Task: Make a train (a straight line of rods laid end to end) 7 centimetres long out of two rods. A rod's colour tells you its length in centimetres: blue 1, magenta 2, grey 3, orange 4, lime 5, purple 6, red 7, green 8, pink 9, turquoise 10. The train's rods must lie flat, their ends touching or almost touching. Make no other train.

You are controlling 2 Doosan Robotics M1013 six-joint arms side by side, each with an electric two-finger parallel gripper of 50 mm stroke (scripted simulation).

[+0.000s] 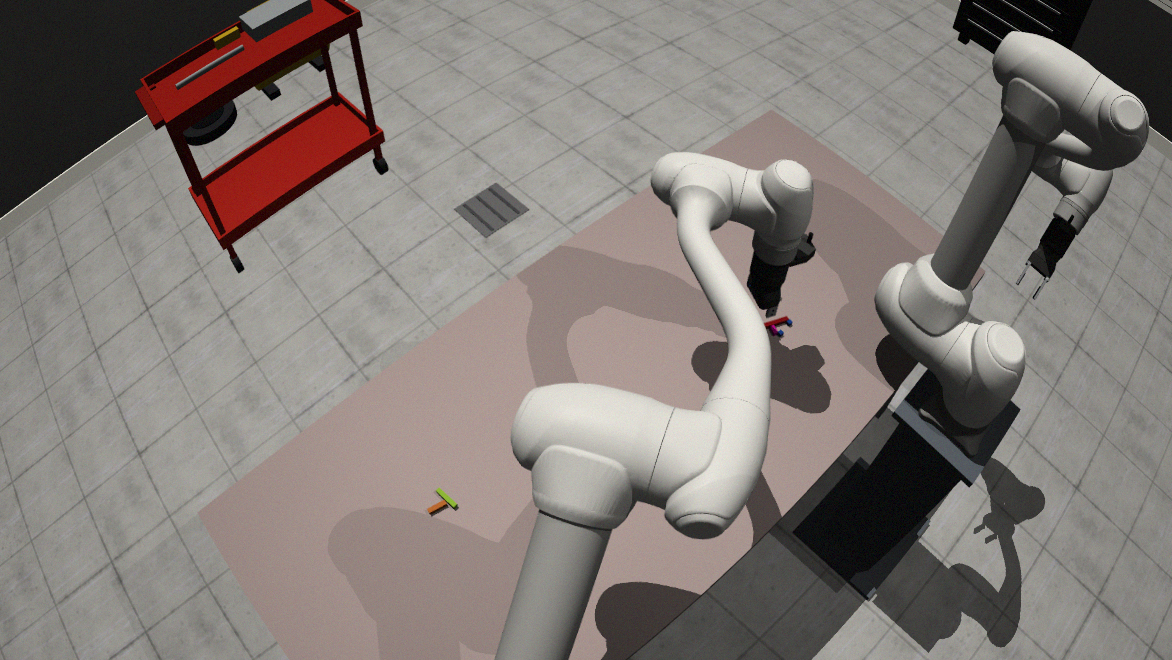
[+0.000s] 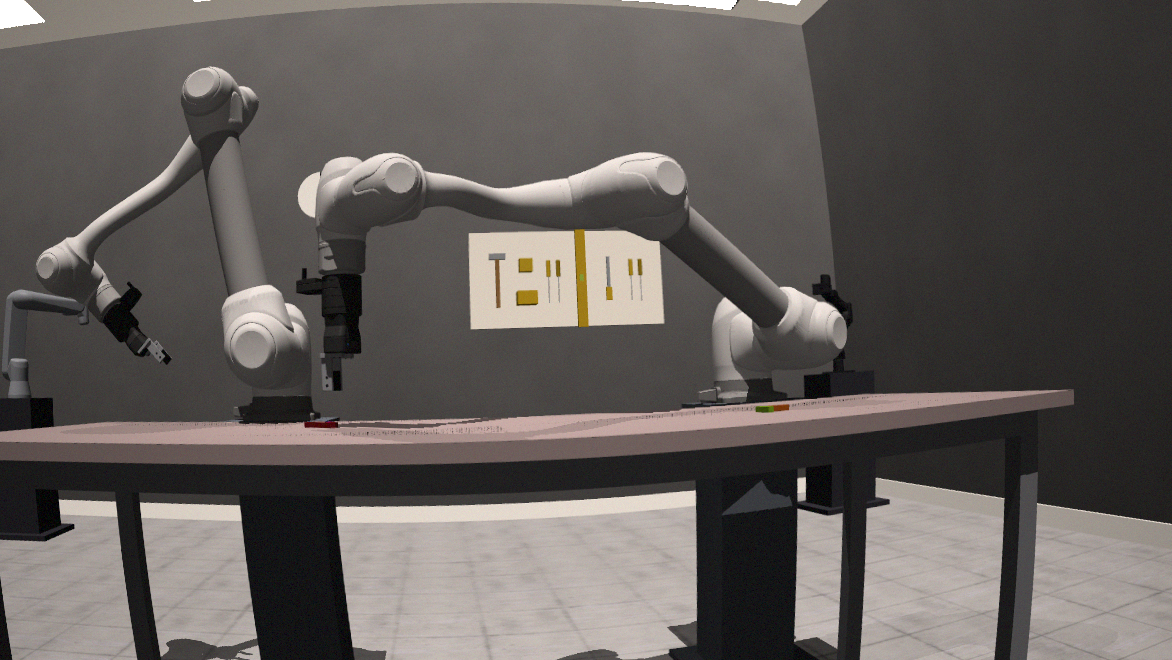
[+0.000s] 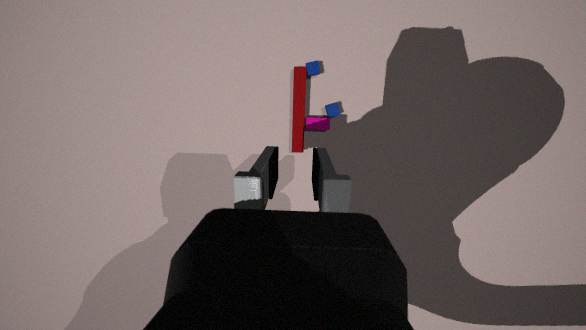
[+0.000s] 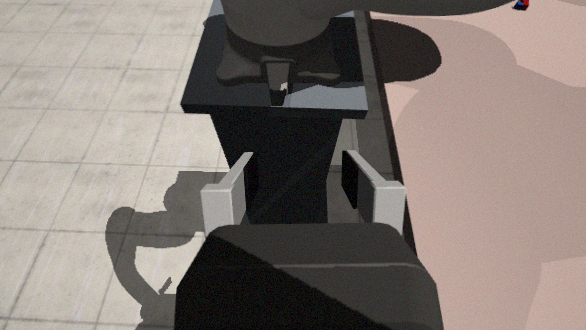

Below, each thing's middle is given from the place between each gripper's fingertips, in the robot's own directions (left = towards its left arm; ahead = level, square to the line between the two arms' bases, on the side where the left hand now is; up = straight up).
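Scene:
The red rod (image 3: 299, 87) is 15 cm below my right hand (image 2: 166, 360), and it is also 47 cm ahead of that hand and 47 cm to the left of it.
My left hand (image 2: 332, 390) is 10 mm past the red rod and 30 mm to the left of it, while being 80 mm above the rod.

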